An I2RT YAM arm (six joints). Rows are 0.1 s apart.
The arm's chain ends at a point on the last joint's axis. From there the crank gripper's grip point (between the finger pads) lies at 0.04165 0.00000 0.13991 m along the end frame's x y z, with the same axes.
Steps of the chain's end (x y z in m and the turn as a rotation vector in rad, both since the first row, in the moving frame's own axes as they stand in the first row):
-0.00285, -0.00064, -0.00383, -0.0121, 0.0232, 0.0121
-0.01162, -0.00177, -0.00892, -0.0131, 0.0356, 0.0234
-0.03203, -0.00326, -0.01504, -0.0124, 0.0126, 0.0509
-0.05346, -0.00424, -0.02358, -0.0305, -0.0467, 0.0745
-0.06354, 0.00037, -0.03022, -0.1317, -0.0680, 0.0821
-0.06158, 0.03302, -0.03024, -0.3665, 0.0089, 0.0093
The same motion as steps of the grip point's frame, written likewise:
0.00037, 0.00157, -0.00485, -0.0121, 0.0232, 0.0121
-0.00670, 0.00109, -0.01051, -0.0131, 0.0356, 0.0234
-0.03037, 0.00063, -0.01560, -0.0124, 0.0126, 0.0509
-0.06030, 0.00291, -0.02190, -0.0305, -0.0467, 0.0745
-0.07400, 0.02191, -0.02916, -0.1317, -0.0680, 0.0821
-0.06060, 0.08347, -0.03997, -0.3665, 0.0089, 0.0093

